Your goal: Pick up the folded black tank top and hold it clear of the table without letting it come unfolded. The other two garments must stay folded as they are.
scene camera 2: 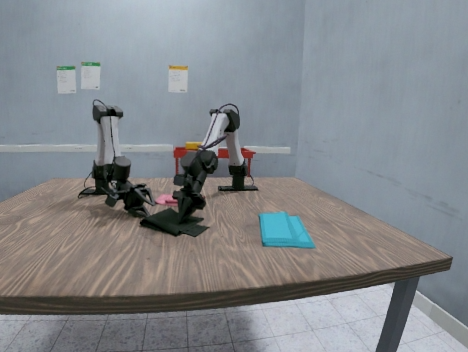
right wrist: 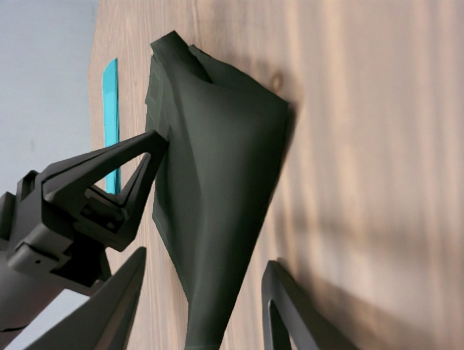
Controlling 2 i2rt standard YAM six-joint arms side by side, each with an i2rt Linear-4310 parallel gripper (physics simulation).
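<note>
The folded black tank top [scene camera 2: 162, 221] [right wrist: 220, 150] lies on the wooden table, raised and creased in places, with overlapping layers showing at its edge. My left gripper [scene camera 2: 182, 219] [right wrist: 161, 136] points down at it; its fingertips are together and appear to pinch the cloth. My right gripper [scene camera 2: 150, 209] [right wrist: 207, 263] is open beside the tank top, and a narrow part of the cloth runs between its spread fingers in the right wrist view. A folded teal garment [scene camera 2: 282, 230] [right wrist: 111, 120] lies flat and apart. A folded pink garment [scene camera 2: 166, 199] lies behind, partly hidden by the arms.
The table [scene camera 2: 350, 250] has its front edge nearest scene camera 2. The two arm bases stand at its far side. A red stand [scene camera 2: 180, 152] with a yellow object [scene camera 2: 194, 145] on it is behind the table, near the wall.
</note>
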